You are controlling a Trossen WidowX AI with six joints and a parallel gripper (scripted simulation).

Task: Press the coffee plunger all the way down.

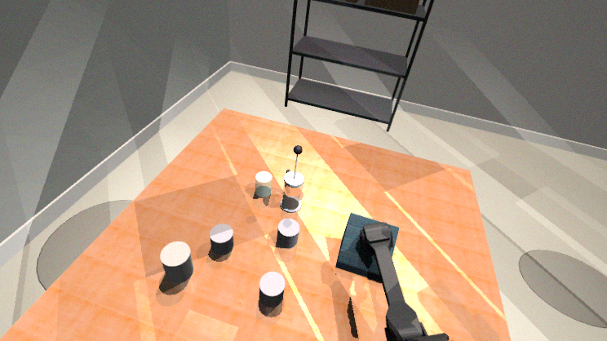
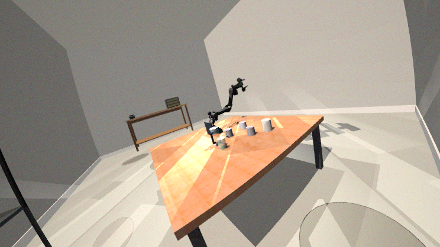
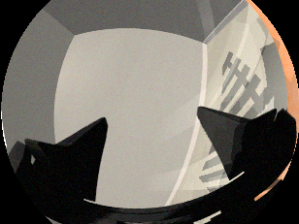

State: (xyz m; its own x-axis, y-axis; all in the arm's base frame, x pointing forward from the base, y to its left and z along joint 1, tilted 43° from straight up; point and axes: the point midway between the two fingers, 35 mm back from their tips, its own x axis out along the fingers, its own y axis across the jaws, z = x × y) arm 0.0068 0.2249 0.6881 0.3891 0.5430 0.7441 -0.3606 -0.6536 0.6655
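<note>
The coffee press is 260 mm ahead of my gripper tip, 830 mm to the right of it and 330 mm below it.
</note>
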